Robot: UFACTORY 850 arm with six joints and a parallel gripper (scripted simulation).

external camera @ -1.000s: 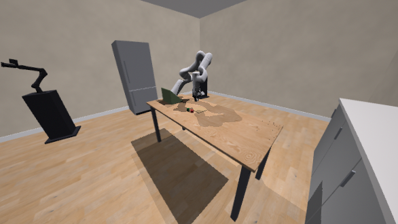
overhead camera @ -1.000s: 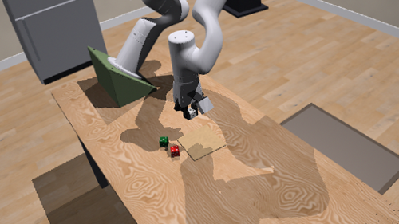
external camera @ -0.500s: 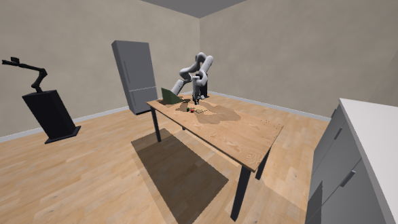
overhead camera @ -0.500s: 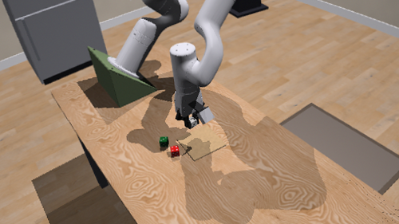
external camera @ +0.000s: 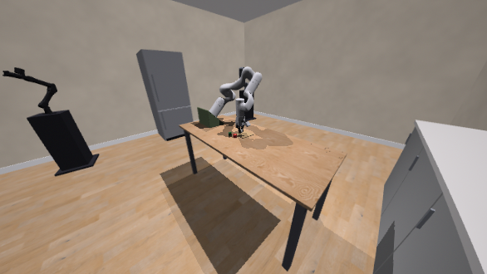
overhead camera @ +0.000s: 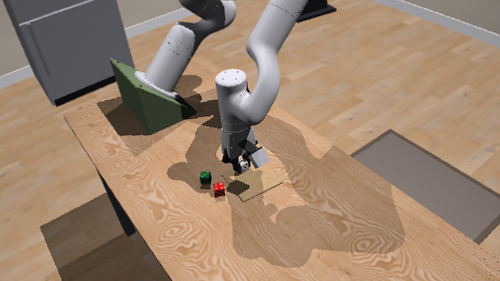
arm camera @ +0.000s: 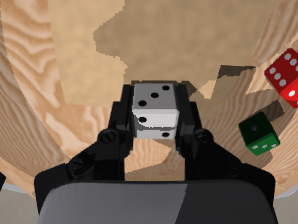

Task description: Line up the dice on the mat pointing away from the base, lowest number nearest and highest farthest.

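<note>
My gripper is now 1 cm above the white die. The rest, counted from my hand: green die: 12 cm to the right, 2 cm below, 2 cm behind; tan mat: 4 cm ahead, 3 cm below, 1 cm to the left; red die: 10 cm to the right, 5 cm ahead, 2 cm below.
</note>
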